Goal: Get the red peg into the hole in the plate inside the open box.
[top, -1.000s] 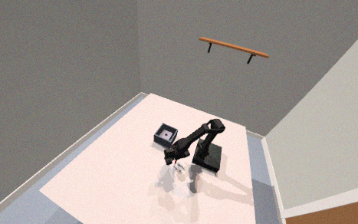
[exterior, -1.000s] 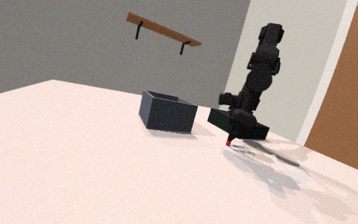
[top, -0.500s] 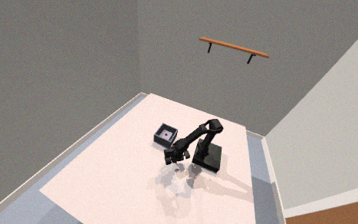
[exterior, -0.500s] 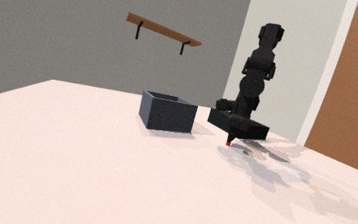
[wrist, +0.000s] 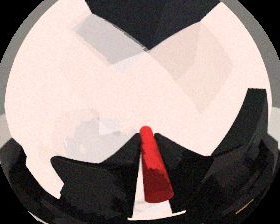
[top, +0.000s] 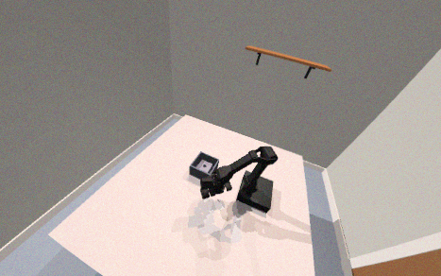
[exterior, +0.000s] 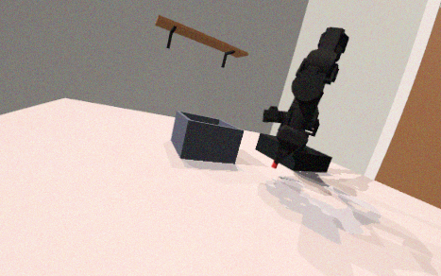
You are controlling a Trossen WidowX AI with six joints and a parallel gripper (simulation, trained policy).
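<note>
My gripper tip is 170 mm to the left of the plate and 130 mm short of it. Round my gripper tip: dark box 170 mm to the right, 130 mm ahead, 20 mm below; red peg 30 mm above.
</note>
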